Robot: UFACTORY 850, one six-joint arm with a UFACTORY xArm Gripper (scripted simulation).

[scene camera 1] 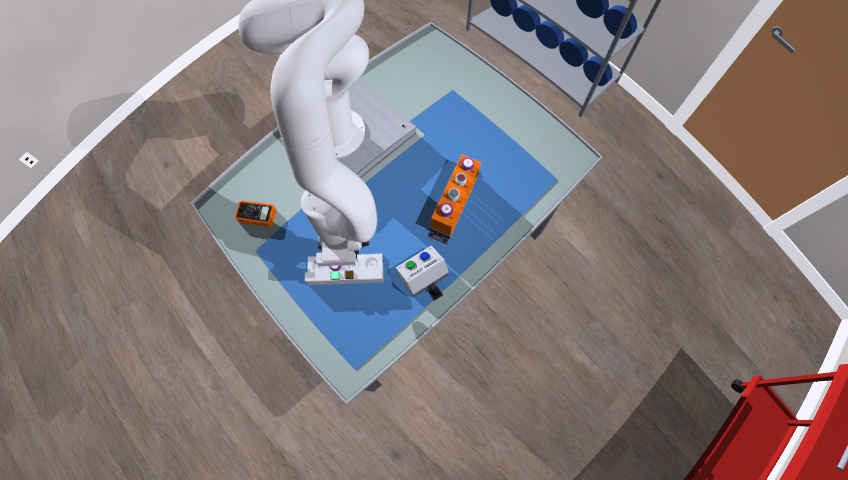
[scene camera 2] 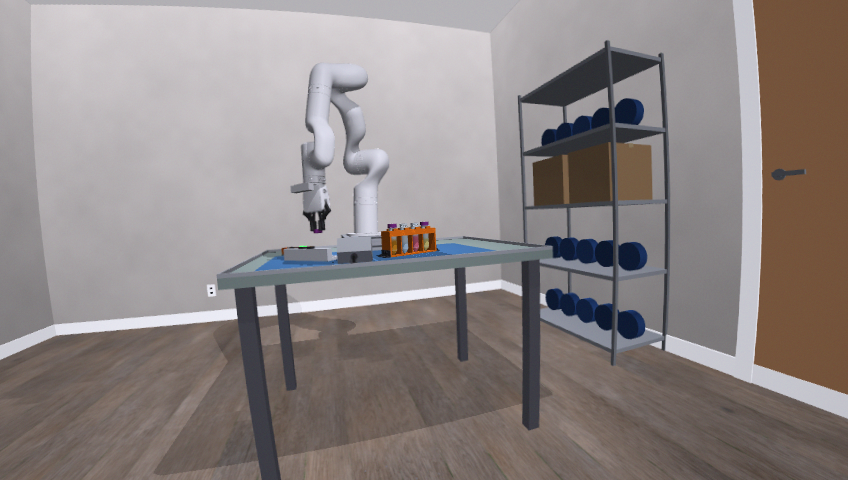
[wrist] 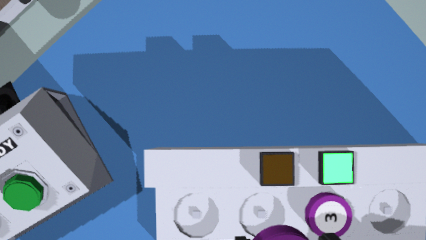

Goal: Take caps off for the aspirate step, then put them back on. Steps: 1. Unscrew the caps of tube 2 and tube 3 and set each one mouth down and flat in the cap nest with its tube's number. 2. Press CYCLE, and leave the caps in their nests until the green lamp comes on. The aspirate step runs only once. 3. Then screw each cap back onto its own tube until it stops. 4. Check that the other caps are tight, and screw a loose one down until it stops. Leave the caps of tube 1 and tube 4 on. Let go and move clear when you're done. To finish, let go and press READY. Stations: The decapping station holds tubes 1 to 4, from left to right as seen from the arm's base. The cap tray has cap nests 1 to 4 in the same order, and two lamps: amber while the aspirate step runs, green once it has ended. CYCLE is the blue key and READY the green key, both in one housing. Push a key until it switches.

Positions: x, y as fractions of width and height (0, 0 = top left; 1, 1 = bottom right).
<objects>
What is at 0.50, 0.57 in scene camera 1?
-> A grey key housing.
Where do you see a grey key housing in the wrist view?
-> At 0.14, 0.64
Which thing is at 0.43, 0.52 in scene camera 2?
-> A grey key housing.
</objects>
